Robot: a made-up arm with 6 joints.
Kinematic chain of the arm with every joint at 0, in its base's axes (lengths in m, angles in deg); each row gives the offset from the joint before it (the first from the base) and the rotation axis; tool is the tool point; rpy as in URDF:
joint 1: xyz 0 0 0.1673 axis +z
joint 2: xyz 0 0 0 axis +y
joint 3: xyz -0.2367 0 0.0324 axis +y
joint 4: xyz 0.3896 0 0.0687 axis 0.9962 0 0.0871
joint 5: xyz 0 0 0 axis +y
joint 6: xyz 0.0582 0 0.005 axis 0.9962 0 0.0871
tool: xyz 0 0 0 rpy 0 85 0
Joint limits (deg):
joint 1: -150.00..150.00
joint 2: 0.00..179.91
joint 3: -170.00..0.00
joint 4: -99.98..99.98
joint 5: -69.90..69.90
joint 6: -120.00..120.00
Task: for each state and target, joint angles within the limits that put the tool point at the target. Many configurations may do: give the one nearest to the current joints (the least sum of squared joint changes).
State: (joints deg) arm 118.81 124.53 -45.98 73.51 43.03 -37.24
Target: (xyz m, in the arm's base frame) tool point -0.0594 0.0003 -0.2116
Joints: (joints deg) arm 136.03 169.84 -44.83 76.85 46.07 -37.24
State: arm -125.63 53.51 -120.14 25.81 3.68 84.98
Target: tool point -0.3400 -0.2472 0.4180
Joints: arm -144.57 74.57 -68.14 24.85 10.04 84.98
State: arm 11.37 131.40 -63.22 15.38 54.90 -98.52
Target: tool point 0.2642 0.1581 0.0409
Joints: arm 27.93 102.55 -42.58 17.10 68.17 -98.52
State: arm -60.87 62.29 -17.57 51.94 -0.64 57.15
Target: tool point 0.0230 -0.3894 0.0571
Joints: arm -86.01 102.54 -45.34 51.81 -5.27 57.15
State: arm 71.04 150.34 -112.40 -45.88 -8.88 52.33
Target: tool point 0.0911 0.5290 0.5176
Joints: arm 79.35 108.00 -114.99 -46.10 -11.31 52.33
